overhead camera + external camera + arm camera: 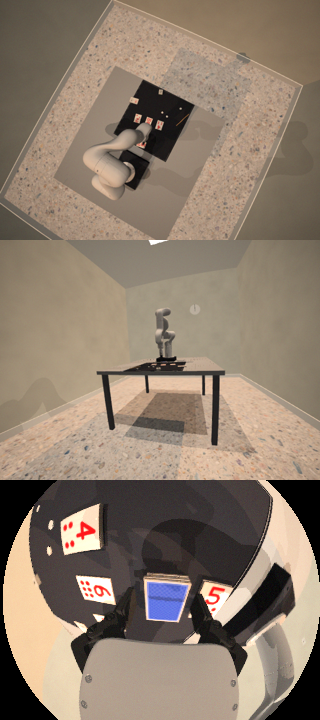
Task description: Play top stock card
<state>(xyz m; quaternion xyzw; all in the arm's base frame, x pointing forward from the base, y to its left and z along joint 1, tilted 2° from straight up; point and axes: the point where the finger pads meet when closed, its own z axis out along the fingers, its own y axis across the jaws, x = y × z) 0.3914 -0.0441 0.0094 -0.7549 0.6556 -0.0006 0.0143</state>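
My gripper is now 100 mm past the red 5 card, 20 mm to the right of it and 50 mm above it. The rest, counted from my hand: black card cloth 180 mm ahead, 10 mm to the left, 70 mm below; thin wooden stick 290 mm ahead, 260 mm to the right, 50 mm below; small block 470 mm ahead, 50 mm to the left, 40 mm below.
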